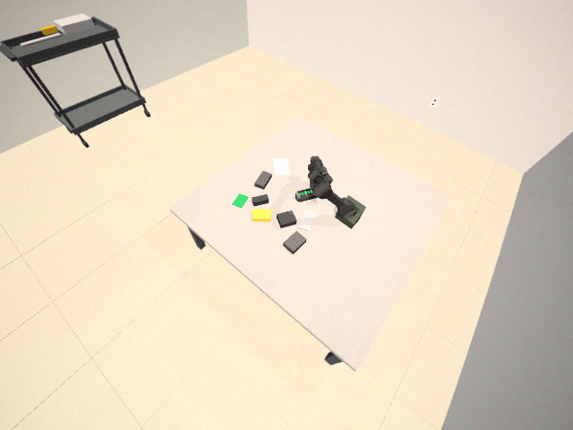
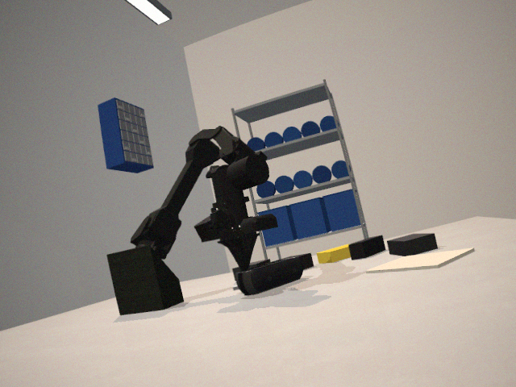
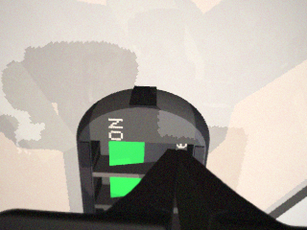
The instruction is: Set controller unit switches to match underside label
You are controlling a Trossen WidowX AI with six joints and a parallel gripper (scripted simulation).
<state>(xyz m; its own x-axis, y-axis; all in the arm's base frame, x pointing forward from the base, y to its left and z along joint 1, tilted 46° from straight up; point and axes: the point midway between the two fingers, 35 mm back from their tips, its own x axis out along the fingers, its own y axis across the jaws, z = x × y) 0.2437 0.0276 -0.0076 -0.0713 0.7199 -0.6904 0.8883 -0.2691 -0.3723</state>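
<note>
Now: the light grey plate 17 cm to the left of my gripper tip, 8 cm behind it and 4 cm below it. Also, from my gripper tip: green card 36 cm to the left, 30 cm ahead, 5 cm below; yellow block 35 cm to the left, 12 cm ahead, 3 cm below; white sheet 33 cm ahead, 4 cm below, 3 cm to the right.
</note>
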